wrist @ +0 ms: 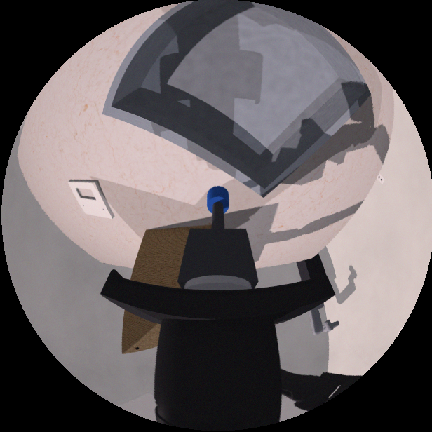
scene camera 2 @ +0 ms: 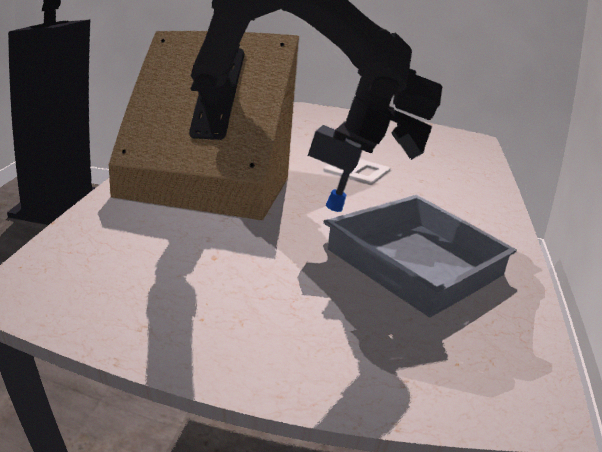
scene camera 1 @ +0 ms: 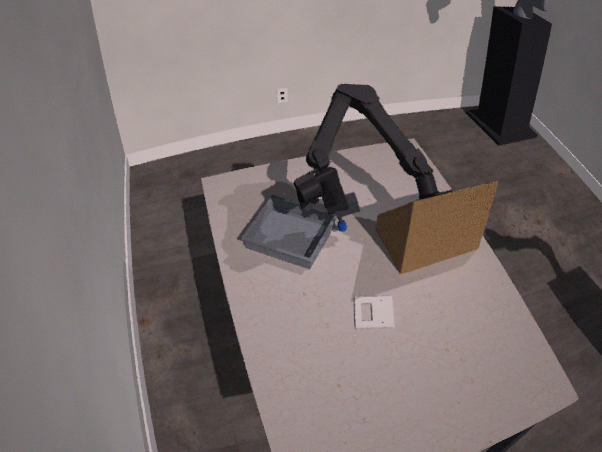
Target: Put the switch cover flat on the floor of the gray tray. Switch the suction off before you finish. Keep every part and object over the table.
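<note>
The white switch cover (scene camera 1: 384,312) (scene camera 2: 357,175) (wrist: 96,202) lies flat on the table, with its rectangular opening showing. The gray tray (scene camera 1: 275,254) (scene camera 2: 380,272) (wrist: 200,122) stands on the table, open side up, apart from the cover. Its floor is bare where it shows, with arm shadows across it. My gripper, a blue suction cup (scene camera 1: 342,226) (scene camera 2: 336,200) (wrist: 218,200), is open, with nothing on it. It hangs above the table just outside one corner of the tray, away from the cover. The arm hides part of the tray's back rim in scene camera 1.
A brown wedge-shaped block (scene camera 1: 445,232) (scene camera 2: 185,189) (wrist: 155,257) carries the arm's base and stands beside the tray and cover. The pale table (scene camera 1: 400,380) (scene camera 2: 250,325) has its edge a short way beyond the tray. A black pedestal (scene camera 1: 510,75) (scene camera 2: 50,120) stands on the floor.
</note>
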